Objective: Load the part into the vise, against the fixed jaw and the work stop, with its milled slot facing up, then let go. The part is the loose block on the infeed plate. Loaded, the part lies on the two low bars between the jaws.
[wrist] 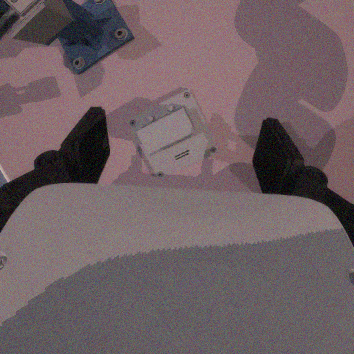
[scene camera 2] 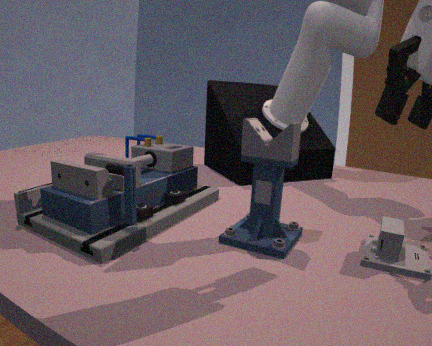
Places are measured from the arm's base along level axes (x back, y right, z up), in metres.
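Where they show: gripper, fingertip midpoint: (wrist: pixel 182 132) (scene camera 2: pixel 401 122); arm's base at its link origin: (scene camera 2: pixel 285 116).
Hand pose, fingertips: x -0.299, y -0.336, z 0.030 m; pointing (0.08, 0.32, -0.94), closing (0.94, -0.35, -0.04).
Each offset is from my fingertips to the top centre of the thing. "*": to the spot under its first point.
The loose grey block {dz -0.130, dx -0.029, dy -0.014 m} (scene camera 2: pixel 391 239) (wrist: pixel 165 131) stands on the light infeed plate {dz -0.167, dx -0.027, dy -0.027 m} (scene camera 2: pixel 417 261) (wrist: pixel 182 159). A small dark opening shows low on its side in the scene view; its slot is not clear in the wrist view. My gripper (scene camera 2: pixel 406 119) (wrist: pixel 182 132) is open and empty, high above the block, which lies between the fingers as seen in the wrist view. The vise {dz -0.076, dx -0.165, dy +0.362 m} (scene camera 2: pixel 112 210) stands at the left, with a grey jaw plate {* dz -0.094, dx -0.267, dy +0.316 m} (scene camera 2: pixel 80 179) with two holes on its blue body. The low bars between the jaws are hidden, and I cannot clearly tell the work stop.
A blue pedestal (scene camera 2: pixel 267 200) (wrist: pixel 95 37) with a grey V-shaped top stands between the vise and the infeed plate. A black slanted box {* dz -0.056, dx -0.106, dy +0.139 m} (scene camera 2: pixel 270 155) stands behind the pedestal. A blue bent tube {* dz -0.084, dx -0.104, dy +0.440 m} (scene camera 2: pixel 127 146) and brass fittings rise behind the vise.
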